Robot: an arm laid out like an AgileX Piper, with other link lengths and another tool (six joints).
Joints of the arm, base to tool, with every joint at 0 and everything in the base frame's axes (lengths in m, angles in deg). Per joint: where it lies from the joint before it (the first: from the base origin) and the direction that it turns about. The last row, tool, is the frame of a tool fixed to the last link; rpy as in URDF.
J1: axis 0 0 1 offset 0.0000 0.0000 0.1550
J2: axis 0 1 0 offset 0.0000 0.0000 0.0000
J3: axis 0 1 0 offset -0.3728 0.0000 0.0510
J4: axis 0.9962 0 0.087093 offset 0.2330 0.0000 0.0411
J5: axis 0 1 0 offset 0.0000 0.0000 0.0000
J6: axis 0.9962 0 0.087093 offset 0.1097 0.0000 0.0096
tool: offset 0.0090 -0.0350 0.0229 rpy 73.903 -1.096 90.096
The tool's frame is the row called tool.
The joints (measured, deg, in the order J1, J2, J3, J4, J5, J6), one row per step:
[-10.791, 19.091, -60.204, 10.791, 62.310, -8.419]
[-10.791, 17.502, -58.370, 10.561, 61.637, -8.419]
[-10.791, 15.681, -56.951, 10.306, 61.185, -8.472]
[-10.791, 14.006, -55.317, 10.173, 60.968, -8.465]
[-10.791, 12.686, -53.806, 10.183, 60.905, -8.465]
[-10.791, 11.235, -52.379, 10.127, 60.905, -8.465]
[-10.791, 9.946, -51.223, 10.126, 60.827, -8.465]
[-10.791, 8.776, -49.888, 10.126, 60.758, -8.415]
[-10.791, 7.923, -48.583, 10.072, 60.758, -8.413]
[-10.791, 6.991, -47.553, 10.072, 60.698, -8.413]
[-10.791, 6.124, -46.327, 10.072, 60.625, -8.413]
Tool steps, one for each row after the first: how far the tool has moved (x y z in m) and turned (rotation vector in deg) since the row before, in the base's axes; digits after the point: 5 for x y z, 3 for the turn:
[-0.00383, 0.00015, -0.00907, -0.147, -0.396, -0.252]
[-0.00614, 0.00063, -0.00791, -0.326, -0.808, -0.227]
[-0.00434, 0.00054, -0.00947, -0.104, -0.238, -0.125]
[-0.00248, 0.00047, -0.00887, 0.039, 0.124, 0.000]
[-0.00326, 0.00053, -0.00884, -0.043, -0.016, -0.040]
[-0.00302, 0.00055, -0.00723, -0.030, -0.208, -0.010]
[-0.00173, 0.00029, -0.00802, 0.075, 0.092, -0.021]
[-0.00020, -0.00006, -0.00755, 0.050, 0.451, -0.039]
[-0.00128, 0.00023, -0.00625, 0.015, 0.037, -0.007]
[-0.00031, 0.00004, -0.00710, 0.063, 0.280, -0.009]

